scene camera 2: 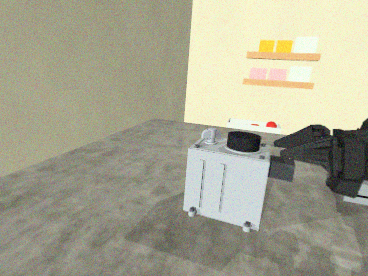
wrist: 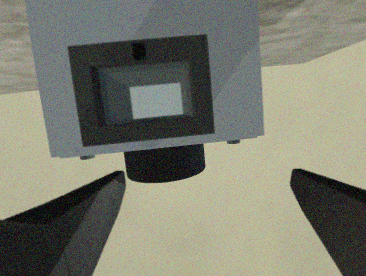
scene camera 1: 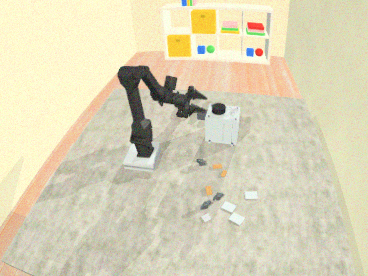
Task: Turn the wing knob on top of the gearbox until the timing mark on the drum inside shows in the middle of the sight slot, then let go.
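Frame: origin at the arm's base, x ahead, y left, z up, level; centimetres.
Seen in the pictures: gripper, fingertip midpoint: (scene camera 2: pixel 276 148) (wrist: pixel 207 178) (scene camera 1: pixel 206 104); arm's base at its link origin: (scene camera 1: pixel 145 152).
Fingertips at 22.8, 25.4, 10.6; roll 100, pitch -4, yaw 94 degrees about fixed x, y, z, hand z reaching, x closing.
Observation:
Offsets run from my fingertips to a thing's middle, as dx, dy, dz. "pt": to the spot under its first point. Level surfaces: height alone.
The pale gearbox {+6.1, -2.6, -6.8} (scene camera 1: pixel 221 129) (scene camera 2: pixel 240 190) (wrist: pixel 235 75) stands upright on the mat. Its wing knob {+12.8, -2.7, +0.4} (scene camera 1: pixel 233 111) (scene camera 2: pixel 211 135) is on top, beyond the black round cap {pt +6.1, -4.2, +1.0} (scene camera 1: pixel 218 108) (scene camera 2: pixel 244 141) (wrist: pixel 165 165); the knob does not show in the wrist view. The dark hood of the sight slot {pt -1.6, -4.8, -3.3} (scene camera 1: pixel 201 115) (scene camera 2: pixel 281 169) (wrist: pixel 202 90) juts from the side facing the arm. The wrist view, upside down, looks into it: a plain pale patch (wrist: pixel 156 101) shows inside, and I make out no separate mark on it. My gripper (scene camera 1: pixel 205 103) (scene camera 2: pixel 279 150) (wrist: pixel 207 178) is open and empty, beside the gearbox top on the hood side.
Small orange pieces {+7.2, -37.8, -15.1} (scene camera 1: pixel 209 190), dark pieces {+11.4, -41.1, -14.0} (scene camera 1: pixel 218 196) and white tiles {+19.6, -49.3, -15.3} (scene camera 1: pixel 236 218) lie on the mat {dz -15.4} (scene camera 1: pixel 290 150) in front of the gearbox. The arm's white base (scene camera 1: pixel 141 161) stands to the left. A white shelf unit (scene camera 1: pixel 166 30) stands at the back wall.

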